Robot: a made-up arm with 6 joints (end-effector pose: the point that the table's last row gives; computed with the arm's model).
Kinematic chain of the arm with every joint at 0, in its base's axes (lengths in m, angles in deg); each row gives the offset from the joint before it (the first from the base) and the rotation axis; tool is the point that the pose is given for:
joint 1: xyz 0 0 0.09 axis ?
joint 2: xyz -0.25 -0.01 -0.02 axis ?
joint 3: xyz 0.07 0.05 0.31 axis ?
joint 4: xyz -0.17 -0.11 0 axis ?
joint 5: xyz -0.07 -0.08 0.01 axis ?
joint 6: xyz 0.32 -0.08 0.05 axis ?
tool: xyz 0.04 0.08 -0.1
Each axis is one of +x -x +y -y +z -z.
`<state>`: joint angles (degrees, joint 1 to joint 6).
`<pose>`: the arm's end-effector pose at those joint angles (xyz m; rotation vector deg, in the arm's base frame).
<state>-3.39 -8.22 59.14 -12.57 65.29 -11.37</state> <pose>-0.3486 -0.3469 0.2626 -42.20 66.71 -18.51</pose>
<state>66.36 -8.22 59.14 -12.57 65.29 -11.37</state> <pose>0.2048 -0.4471 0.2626 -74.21 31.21 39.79</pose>
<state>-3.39 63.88 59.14 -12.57 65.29 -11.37</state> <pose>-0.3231 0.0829 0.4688 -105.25 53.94 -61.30</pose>
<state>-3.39 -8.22 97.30 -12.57 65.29 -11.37</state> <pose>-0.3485 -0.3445 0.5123 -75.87 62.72 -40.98</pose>
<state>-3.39 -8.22 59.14 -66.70 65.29 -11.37</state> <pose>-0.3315 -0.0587 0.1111 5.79 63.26 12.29</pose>
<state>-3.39 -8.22 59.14 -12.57 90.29 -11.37</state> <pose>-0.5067 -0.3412 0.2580 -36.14 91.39 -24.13</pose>
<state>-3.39 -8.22 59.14 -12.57 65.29 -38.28</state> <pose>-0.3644 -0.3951 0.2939 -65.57 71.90 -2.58</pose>
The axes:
joint 1: +z
joint 2: -x
joint 3: -x
joint 4: -x
joint 5: +y
joint 6: +x

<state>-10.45 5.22 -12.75 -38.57 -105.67 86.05</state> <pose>-0.6816 -0.1916 0.5446 74.43 -123.01 38.44</pose>
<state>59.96 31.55 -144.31 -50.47 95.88 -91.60</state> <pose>-0.7513 -0.1245 0.4616 91.68 -31.62 126.93</pose>
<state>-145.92 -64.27 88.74 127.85 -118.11 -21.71</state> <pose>0.3844 0.3700 0.0319 -61.67 48.28 25.36</pose>
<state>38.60 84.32 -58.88 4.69 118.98 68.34</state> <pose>-0.4031 -0.3252 -0.1833 -3.76 75.70 -59.09</pose>
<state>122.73 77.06 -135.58 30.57 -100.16 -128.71</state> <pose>0.4355 -0.3535 0.1759 -12.13 -61.22 -0.09</pose>
